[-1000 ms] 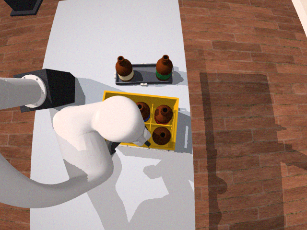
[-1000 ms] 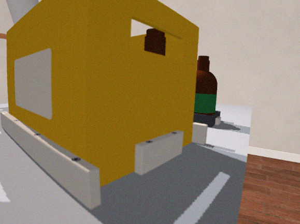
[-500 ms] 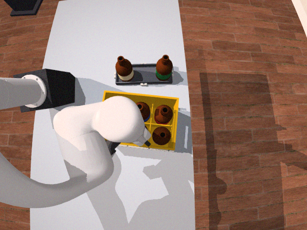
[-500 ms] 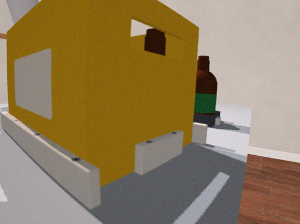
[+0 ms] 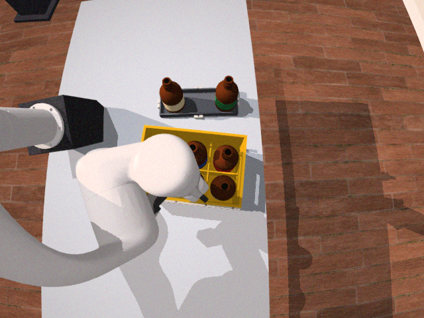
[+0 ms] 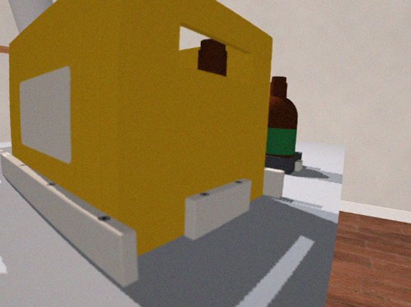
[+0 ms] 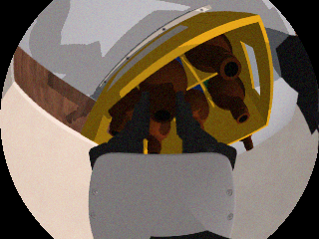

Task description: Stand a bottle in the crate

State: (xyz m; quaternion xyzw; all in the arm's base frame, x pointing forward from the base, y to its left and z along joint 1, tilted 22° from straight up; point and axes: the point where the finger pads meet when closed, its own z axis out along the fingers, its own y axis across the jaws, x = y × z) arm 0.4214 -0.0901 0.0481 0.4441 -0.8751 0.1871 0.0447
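My gripper is now 90 mm above the crate and 40 mm to the right of it. The rest, counted from my hand: cream-labelled bottle (280 mm to the left, 100 mm behind, 90 mm below); then green-label bottle (310 mm to the left, 90 mm below, 80 mm ahead); then dark tray (300 mm to the left, 160 mm below, 20 mm behind).
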